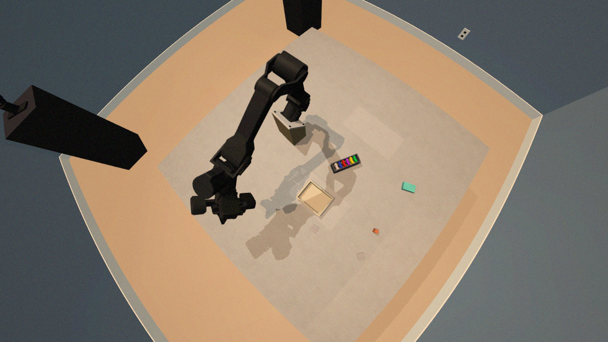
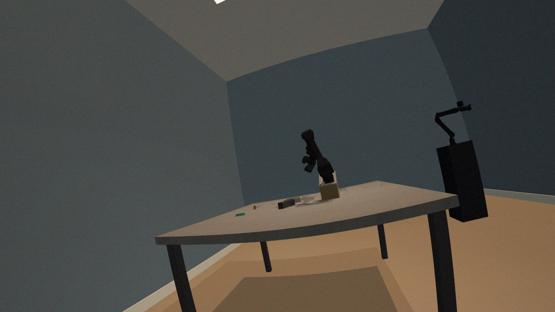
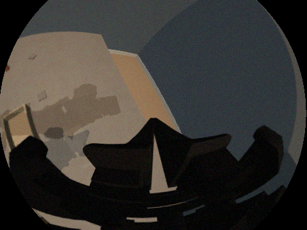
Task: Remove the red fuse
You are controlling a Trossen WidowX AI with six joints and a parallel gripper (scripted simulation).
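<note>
The red fuse lies 49 cm to the left of my gripper tip, 21 cm below it and 13 cm ahead of it. From my gripper tip the other things lie so: teal block: 63 cm to the left, 42 cm ahead, 23 cm below; tan tray: 29 cm to the left, 23 cm below, 14 cm ahead; small orange cube: 43 cm ahead, 37 cm to the left, 22 cm below.
</note>
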